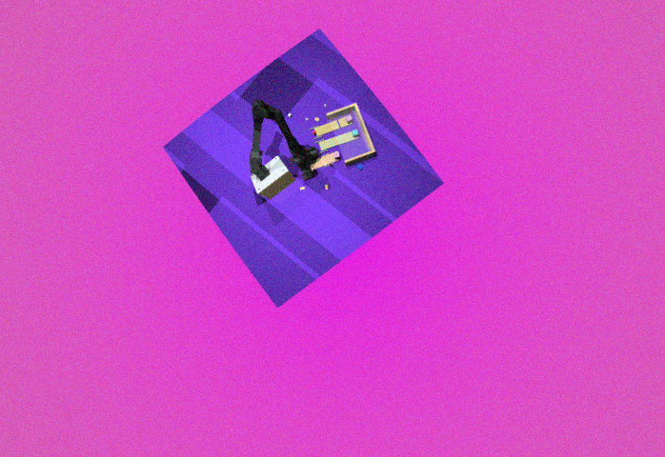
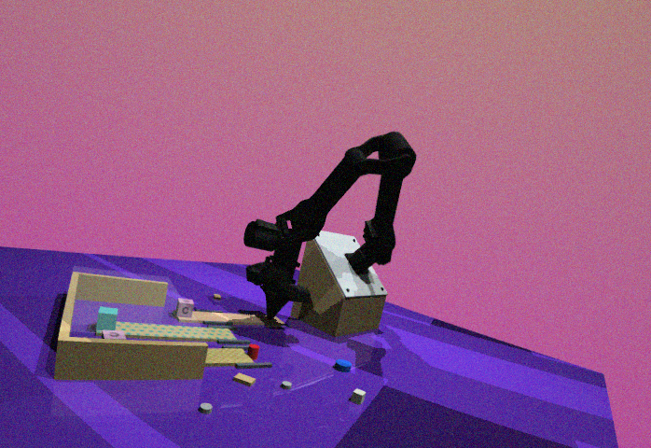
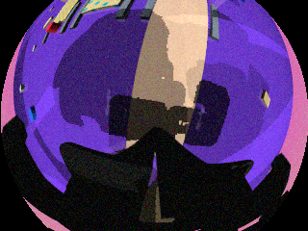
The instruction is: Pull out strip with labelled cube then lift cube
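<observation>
My gripper tip is 90 mm short of the tan strip and 30 mm to the left of it. Also, from my gripper tip: red cylinder: 180 mm ahead, 140 mm to the left, 10 mm above.
</observation>
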